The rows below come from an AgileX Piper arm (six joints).
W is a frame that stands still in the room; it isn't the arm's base.
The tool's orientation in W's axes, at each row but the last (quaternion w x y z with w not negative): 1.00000 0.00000 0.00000 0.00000; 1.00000 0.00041 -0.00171 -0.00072; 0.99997 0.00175 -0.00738 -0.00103; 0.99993 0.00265 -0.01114 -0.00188; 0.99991 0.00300 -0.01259 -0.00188; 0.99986 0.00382 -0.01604 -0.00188; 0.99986 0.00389 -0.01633 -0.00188; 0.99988 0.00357 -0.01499 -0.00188; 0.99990 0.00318 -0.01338 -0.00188; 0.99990 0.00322 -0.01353 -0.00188
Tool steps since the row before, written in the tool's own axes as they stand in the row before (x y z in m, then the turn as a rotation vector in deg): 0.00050 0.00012 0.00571 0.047 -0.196 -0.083; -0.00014 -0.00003 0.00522 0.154 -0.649 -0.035; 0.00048 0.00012 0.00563 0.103 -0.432 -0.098; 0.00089 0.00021 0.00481 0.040 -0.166 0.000; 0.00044 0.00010 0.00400 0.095 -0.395 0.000; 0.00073 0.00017 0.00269 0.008 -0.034 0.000; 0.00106 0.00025 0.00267 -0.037 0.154 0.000; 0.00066 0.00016 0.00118 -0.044 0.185 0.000; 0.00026 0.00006 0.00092 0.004 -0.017 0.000; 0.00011 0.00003 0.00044 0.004 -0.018 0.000
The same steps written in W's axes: 0.00050 0.00012 0.00571 0.047 -0.196 -0.083; -0.00016 -0.00003 0.00522 0.153 -0.649 -0.035; 0.00040 0.00010 0.00564 0.104 -0.432 -0.098; 0.00078 0.00018 0.00483 0.039 -0.166 0.000; 0.00034 0.00007 0.00401 0.094 -0.395 0.000; 0.00064 0.00015 0.00271 0.008 -0.034 0.000; 0.00097 0.00023 0.00271 -0.036 0.154 0.000; 0.00062 0.00015 0.00120 -0.043 0.185 0.000; 0.00024 0.00005 0.00093 0.004 -0.017 0.000; 0.00010 0.00003 0.00044 0.004 -0.018 0.000
